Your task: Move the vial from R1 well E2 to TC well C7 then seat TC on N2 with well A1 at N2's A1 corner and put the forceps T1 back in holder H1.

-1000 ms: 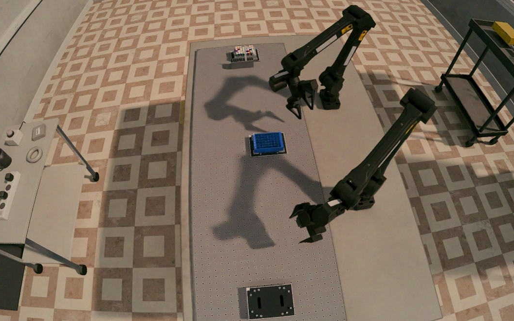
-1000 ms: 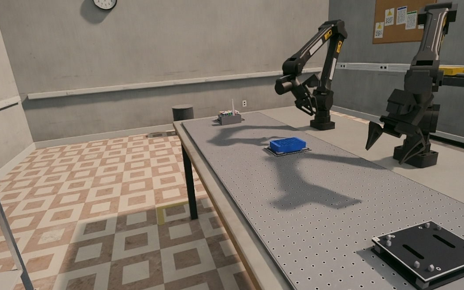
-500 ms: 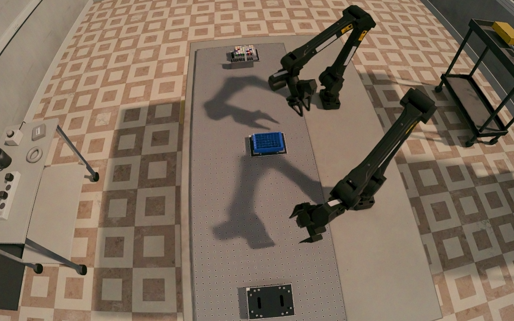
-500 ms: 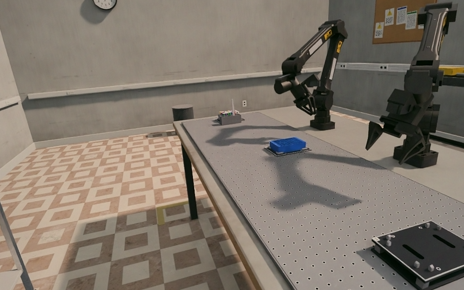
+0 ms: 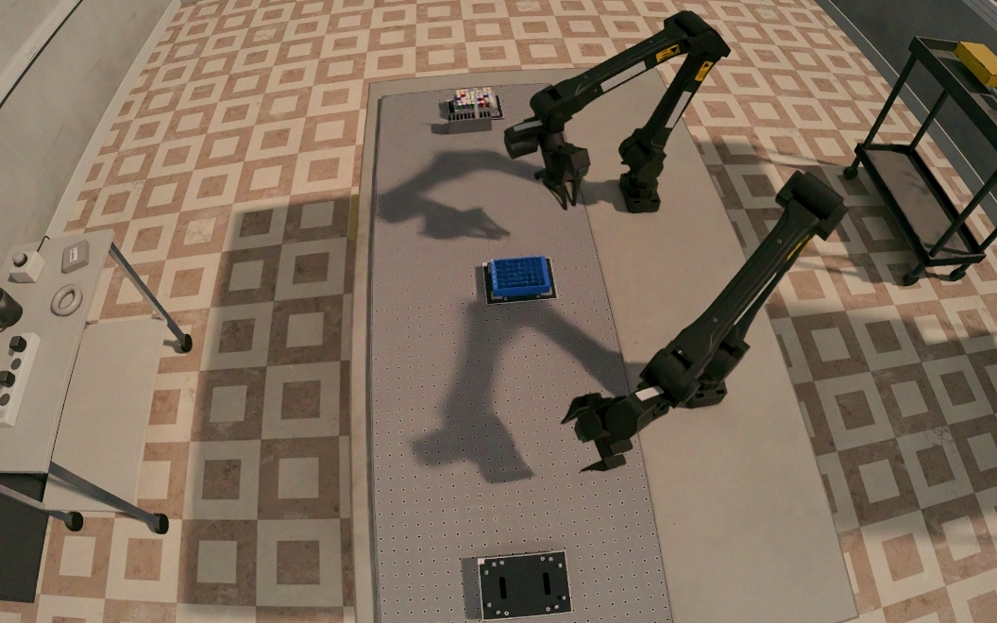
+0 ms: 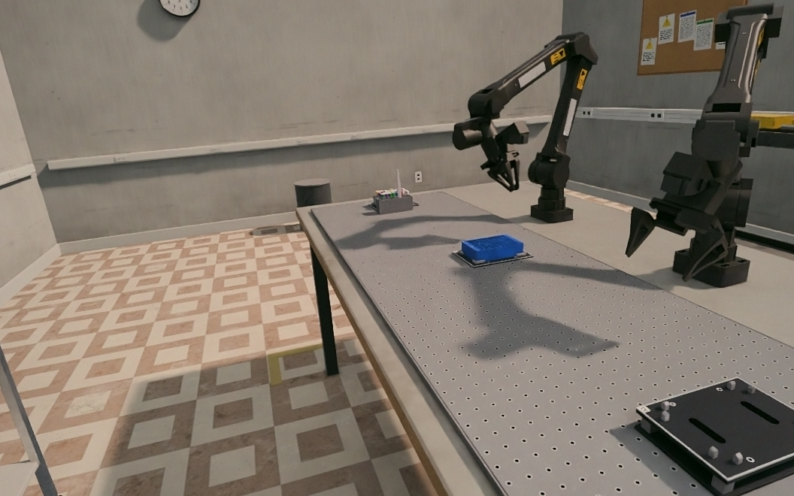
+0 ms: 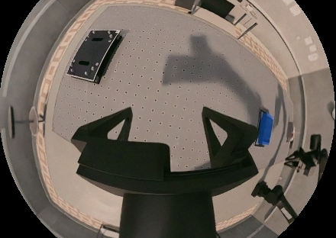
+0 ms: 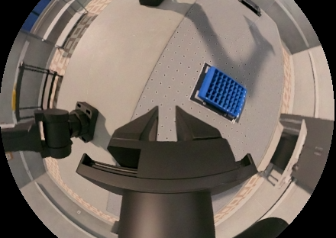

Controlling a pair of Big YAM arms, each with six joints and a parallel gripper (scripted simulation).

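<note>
The forceps T1 is 47 cm to the right of my right hand, 17 cm ahead of it and 7 cm below it. The rest, counted from my right hand: nest N2 (79 cm to the left, 20 cm ahead, 12 cm below).
</note>
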